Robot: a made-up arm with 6 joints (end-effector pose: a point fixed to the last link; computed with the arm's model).
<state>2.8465 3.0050 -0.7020 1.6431 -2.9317 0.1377</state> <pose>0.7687 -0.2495 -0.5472 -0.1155 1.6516 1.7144</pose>
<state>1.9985 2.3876 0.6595 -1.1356 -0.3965 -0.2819</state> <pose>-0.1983 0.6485 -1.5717 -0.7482 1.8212 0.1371</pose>
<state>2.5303 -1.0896 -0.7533 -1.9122 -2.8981 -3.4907</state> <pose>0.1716 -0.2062 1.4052 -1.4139 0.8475 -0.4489</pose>
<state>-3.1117 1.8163 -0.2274 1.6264 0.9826 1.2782</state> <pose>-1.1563 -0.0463 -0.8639 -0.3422 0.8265 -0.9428</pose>
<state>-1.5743 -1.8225 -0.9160 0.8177 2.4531 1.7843</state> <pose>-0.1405 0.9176 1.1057 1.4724 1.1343 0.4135</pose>
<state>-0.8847 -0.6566 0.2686 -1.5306 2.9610 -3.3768</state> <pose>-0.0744 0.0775 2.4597 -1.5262 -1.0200 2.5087</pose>
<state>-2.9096 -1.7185 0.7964 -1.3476 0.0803 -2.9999</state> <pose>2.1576 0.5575 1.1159 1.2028 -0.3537 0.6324</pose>
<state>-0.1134 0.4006 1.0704 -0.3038 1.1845 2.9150</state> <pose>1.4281 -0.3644 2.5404 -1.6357 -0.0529 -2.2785</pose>
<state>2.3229 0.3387 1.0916 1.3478 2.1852 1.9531</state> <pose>-0.7425 0.8617 2.8398 1.5839 -1.6682 -1.3175</pose>
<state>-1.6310 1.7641 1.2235 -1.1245 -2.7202 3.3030</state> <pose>-0.2283 -2.2800 -0.4539 -0.8104 -0.8539 0.8044</pose>
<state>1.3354 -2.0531 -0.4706 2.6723 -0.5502 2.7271</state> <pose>-0.5174 -1.3539 0.9143 2.1042 -1.3020 1.3925</pose>
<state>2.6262 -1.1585 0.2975 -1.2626 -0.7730 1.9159</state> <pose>0.9487 -0.4641 2.1832 1.3391 -1.8106 1.9388</pose>
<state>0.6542 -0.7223 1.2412 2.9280 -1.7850 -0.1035</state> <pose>-1.2688 -0.7142 2.6397 0.7751 0.1058 -2.2053</pose>
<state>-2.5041 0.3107 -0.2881 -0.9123 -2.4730 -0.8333</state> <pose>-1.0777 -0.6382 1.2366 -3.0084 -0.1924 -0.1845</pose>
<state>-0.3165 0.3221 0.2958 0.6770 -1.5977 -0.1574</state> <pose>1.4167 -0.6363 2.0729 -0.1755 1.5791 -0.8980</pose>
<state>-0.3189 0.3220 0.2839 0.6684 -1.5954 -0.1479</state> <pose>1.4157 -0.6411 2.0590 -0.1765 1.5949 -0.8827</pose>
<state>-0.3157 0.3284 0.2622 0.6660 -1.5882 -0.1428</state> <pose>1.4283 -0.6403 2.0254 -0.1888 1.6186 -0.8658</pose>
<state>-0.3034 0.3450 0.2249 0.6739 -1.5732 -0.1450</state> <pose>1.4605 -0.6293 1.9606 -0.2202 1.6544 -0.8464</pose>
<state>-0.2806 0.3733 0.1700 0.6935 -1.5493 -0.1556</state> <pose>1.5106 -0.6035 1.8595 -0.2751 1.7026 -0.8226</pose>
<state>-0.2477 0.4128 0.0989 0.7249 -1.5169 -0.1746</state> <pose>1.5700 -0.5593 1.7238 -0.3556 1.7597 -0.7928</pose>
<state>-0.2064 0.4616 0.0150 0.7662 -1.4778 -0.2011</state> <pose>1.6260 -0.4951 1.5605 -0.4602 1.8200 -0.7544</pose>
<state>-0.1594 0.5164 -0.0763 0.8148 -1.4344 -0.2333</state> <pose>1.6662 -0.4138 1.3821 -0.5836 1.8765 -0.7064</pose>
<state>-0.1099 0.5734 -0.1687 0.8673 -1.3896 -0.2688</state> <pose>1.6831 -0.3225 1.2041 -0.7170 1.9232 -0.6489</pose>
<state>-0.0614 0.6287 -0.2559 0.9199 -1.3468 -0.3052</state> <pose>1.6765 -0.2306 1.0407 -0.8491 1.9575 -0.5858</pose>
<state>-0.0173 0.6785 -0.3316 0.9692 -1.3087 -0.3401</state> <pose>1.6534 -0.1475 0.9034 -0.9686 1.9781 -0.5233</pose>
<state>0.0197 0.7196 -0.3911 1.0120 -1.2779 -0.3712</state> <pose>1.6242 -0.0794 0.7983 -1.0669 1.9866 -0.4687</pose>
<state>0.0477 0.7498 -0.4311 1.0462 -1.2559 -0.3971</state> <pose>1.5995 -0.0290 0.7271 -1.1387 1.9844 -0.4292</pose>
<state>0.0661 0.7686 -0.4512 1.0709 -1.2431 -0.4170</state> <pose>1.5863 0.0041 0.6869 -1.1833 1.9743 -0.4086</pose>
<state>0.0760 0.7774 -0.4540 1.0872 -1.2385 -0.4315</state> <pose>1.5860 0.0228 0.6721 -1.2045 1.9583 -0.4061</pose>
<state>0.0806 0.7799 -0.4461 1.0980 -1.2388 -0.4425</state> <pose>1.5944 0.0328 0.6727 -1.2110 1.9390 -0.4152</pose>
